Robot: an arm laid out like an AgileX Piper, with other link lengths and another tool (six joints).
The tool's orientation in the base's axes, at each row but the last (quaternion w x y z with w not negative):
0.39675 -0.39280 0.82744 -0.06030
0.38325 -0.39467 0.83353 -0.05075
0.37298 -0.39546 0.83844 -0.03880
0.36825 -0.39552 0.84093 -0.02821
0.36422 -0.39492 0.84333 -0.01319
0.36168 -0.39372 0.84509 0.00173
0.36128 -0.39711 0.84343 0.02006
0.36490 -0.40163 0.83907 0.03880
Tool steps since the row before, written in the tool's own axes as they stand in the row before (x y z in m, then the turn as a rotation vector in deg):
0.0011 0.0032 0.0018 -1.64 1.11 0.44
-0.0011 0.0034 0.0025 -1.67 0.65 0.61
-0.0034 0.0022 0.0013 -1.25 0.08 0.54
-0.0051 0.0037 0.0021 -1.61 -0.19 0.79
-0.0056 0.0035 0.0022 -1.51 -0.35 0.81
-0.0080 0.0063 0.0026 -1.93 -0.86 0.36
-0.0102 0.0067 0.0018 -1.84 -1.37 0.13
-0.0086 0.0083 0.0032 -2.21 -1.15 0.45
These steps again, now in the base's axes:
-0.0011 0.0018 -0.0032 0.26 2.00 0.24
0.0000 0.0036 -0.0024 0.67 1.74 0.32
0.0008 0.0042 0.0003 0.81 1.04 0.33
0.0011 0.0065 0.0003 1.30 1.17 0.45
0.0014 0.0068 0.0007 1.37 0.99 0.43
0.0008 0.0104 0.0012 1.62 0.79 1.16
0.0008 0.0118 0.0034 1.79 0.31 1.40
-0.0004 0.0123 0.0013 1.98 0.81 1.36

